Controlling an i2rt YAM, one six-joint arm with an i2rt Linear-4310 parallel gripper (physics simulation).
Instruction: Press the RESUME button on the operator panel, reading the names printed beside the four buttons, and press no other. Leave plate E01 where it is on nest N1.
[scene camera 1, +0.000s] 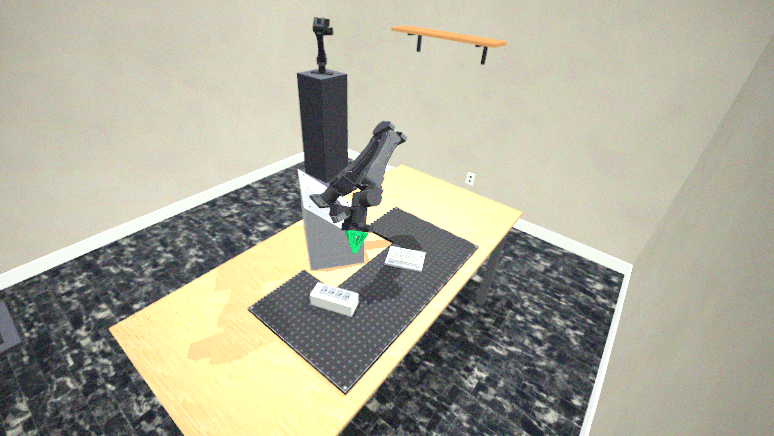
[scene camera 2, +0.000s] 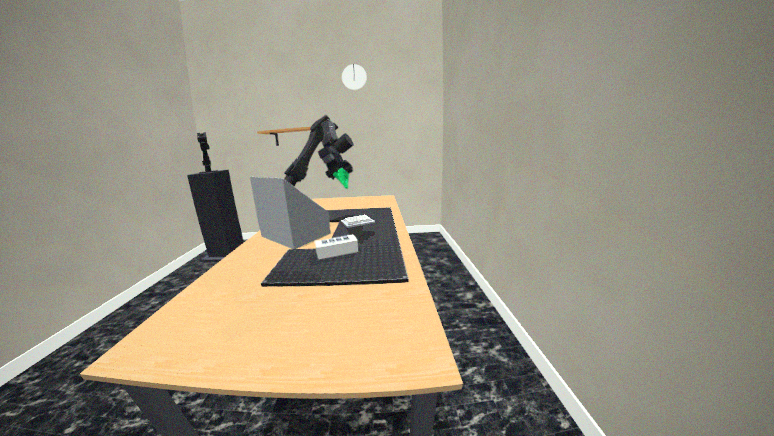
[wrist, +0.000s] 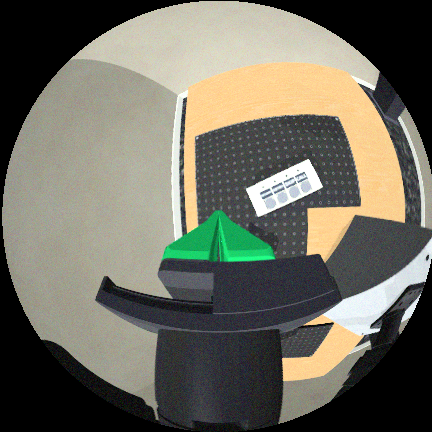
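Where they show: gripper, fingertip midpoint: (scene camera 1: 354, 253) (scene camera 2: 346, 188) (wrist: 218, 215); arm's base, link origin: (scene camera 1: 325, 201) (scene camera 2: 284, 191).
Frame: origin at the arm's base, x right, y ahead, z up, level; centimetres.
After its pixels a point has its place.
The operator panel (scene camera 1: 332, 305) @[x 26.5, y 29.9, z -19.8 cm] (scene camera 2: 336, 249) @[x 27.0, y 28.6, z -20.1 cm] (wrist: 257, 201) @[x 20.8, y 34.4, z -17.7 cm] is a white box on the dark mat, with four round grey buttons in a row, each beside a dark label. In the wrist view the rightmost label seems to read CALL; the other names are too blurred to read surely. My gripper (scene camera 1: 355, 251) @[x 18.7, y 33.7, z 2.9 cm] (scene camera 2: 346, 187) @[x 18.7, y 33.7, z 2.9 cm] (wrist: 218, 215) @[x 18.7, y 33.7, z 2.9 cm] has green fingers, shut and empty. It hangs well above the mat, between panel and plate along the table and nearer the grey base. The white plate (scene camera 1: 405, 258) @[x -13.0, y 34.9, z -20.5 cm] (scene camera 2: 358, 220) @[x -10.6, y 34.8, z -20.4 cm], taken as E01, lies flat; the nest under it is hard to distinguish. It is hidden in the wrist view.
The perforated L-shaped mat (scene camera 1: 346, 346) @[x 34.2, y 44.1, z -23.0 cm] (scene camera 2: 346, 272) @[x 40.3, y 33.9, z -22.9 cm] (wrist: 235, 155) @[x 34.7, y 40.6, z -22.9 cm] lies on the wooden table (scene camera 1: 211, 281) @[x 47.3, y -18.5, z -24.2 cm] (scene camera 2: 281, 324) @[x 64.1, y 19.0, z -24.3 cm] (wrist: 270, 90) @[x 59.9, y 24.9, z -24.2 cm]. A tall grey wedge base (scene camera 1: 331, 241) @[x 9.1, y 12.4, z -9.7 cm] (scene camera 2: 270, 211) @[x 7.8, y -5.5, z -8.1 cm] (wrist: 380, 250) @[x 12.1, y 10.2, z -4.9 cm] carries my arm beside the mat. A black pillar (scene camera 1: 324, 124) (scene camera 2: 215, 211) with a small arm stands beyond the table.
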